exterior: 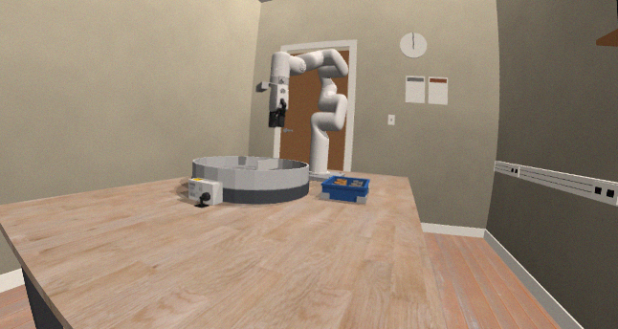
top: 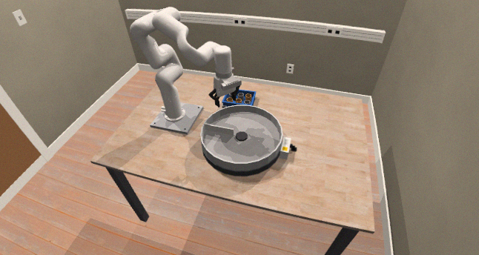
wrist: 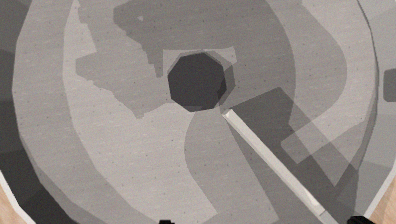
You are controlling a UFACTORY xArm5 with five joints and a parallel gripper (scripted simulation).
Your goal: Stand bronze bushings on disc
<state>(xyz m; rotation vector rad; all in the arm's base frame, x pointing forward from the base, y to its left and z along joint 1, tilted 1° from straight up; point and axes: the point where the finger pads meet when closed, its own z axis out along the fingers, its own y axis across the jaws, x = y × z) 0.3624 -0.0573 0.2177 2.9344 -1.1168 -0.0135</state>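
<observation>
My hand is 2 cm past the blue crate, 29 cm to the right of it and 21 cm above it. Also, from my hand: grey turntable disc (9 cm ahead, 4 cm to the right, 18 cm below).
</observation>
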